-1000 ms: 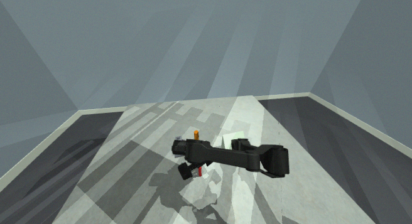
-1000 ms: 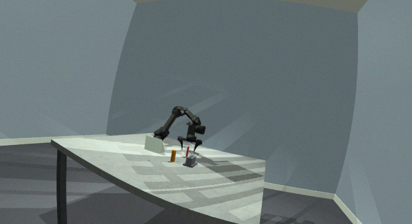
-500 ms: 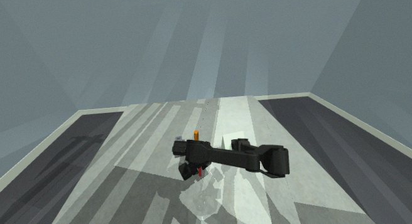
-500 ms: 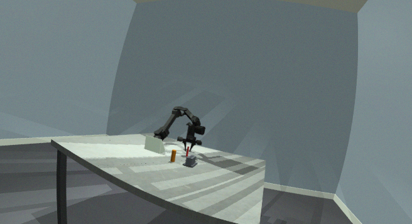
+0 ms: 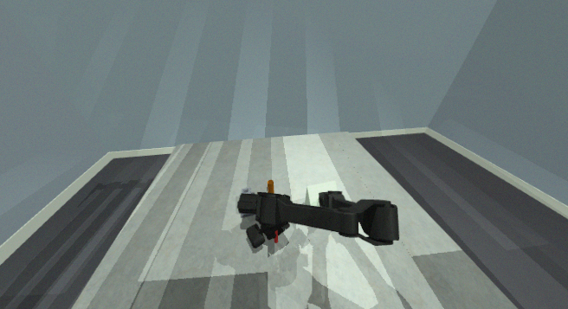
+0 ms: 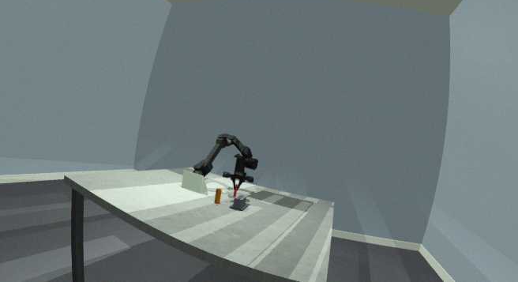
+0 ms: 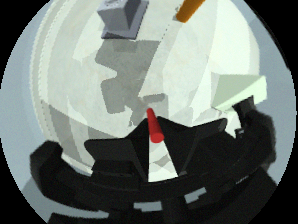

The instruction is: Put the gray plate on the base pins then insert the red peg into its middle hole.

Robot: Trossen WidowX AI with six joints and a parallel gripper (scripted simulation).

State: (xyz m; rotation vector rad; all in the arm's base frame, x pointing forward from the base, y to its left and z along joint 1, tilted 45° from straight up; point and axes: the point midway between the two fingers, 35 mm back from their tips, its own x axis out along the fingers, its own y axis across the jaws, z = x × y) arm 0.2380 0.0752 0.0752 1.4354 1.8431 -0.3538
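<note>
Now: the gray plate 190 mm to the right of my gripper tip and 100 mm ahead of it. The rest, counted from my gripper tip: orange cylinder (230 mm to the right, 10 mm behind); red peg (right at my gripper tip).
</note>
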